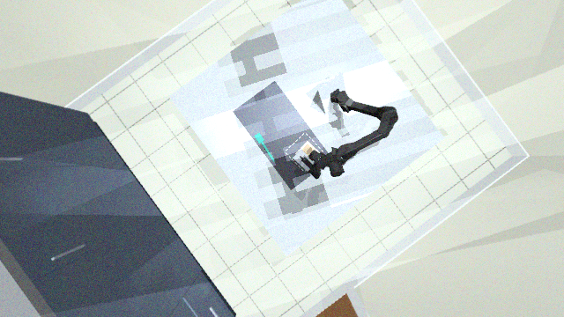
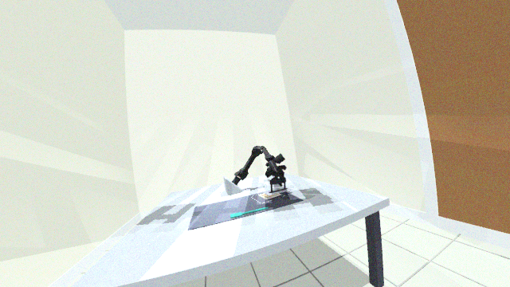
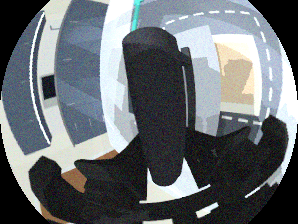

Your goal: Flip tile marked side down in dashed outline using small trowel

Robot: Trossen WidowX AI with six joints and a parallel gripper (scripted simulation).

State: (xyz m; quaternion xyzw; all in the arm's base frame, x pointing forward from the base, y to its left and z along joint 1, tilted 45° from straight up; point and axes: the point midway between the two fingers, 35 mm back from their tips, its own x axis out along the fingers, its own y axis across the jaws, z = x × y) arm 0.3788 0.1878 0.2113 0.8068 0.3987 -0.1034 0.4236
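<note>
Right now the grey mat is 280 mm to the right of my gripper tip and 90 mm below it. Round my gripper tip: white tile 60 mm behind, 80 mm to the right, 70 mm below; then teal trowel 140 mm ahead, 300 mm to the right, 70 mm below.
</note>
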